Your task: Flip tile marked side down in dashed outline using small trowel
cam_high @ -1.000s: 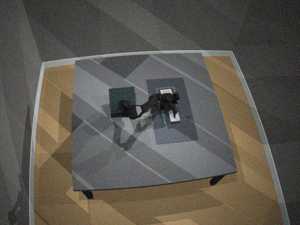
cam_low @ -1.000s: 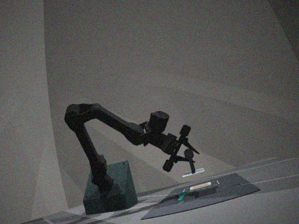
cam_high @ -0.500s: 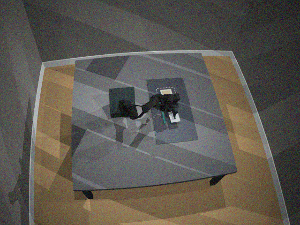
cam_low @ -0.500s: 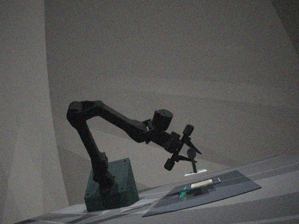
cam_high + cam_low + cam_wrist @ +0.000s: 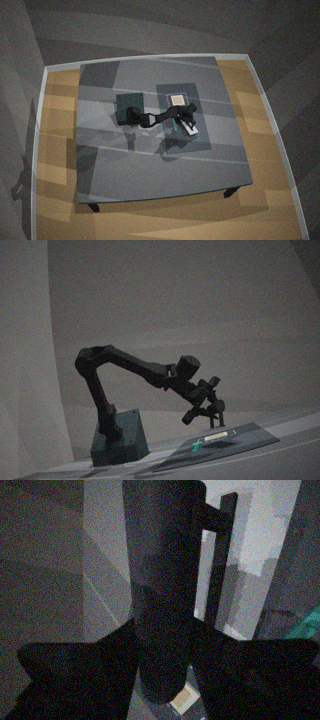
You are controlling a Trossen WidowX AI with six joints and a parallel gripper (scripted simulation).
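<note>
The dark mat is 12 cm below my gripper tip, 8 cm to the left of it and 4 cm behind it. From my gripper tip the other things lie so: teal T-shaped trowel (12 cm behind, 9 cm below, 5 cm to the left); tile (22 cm to the left, 9 cm below, 7 cm behind).
</note>
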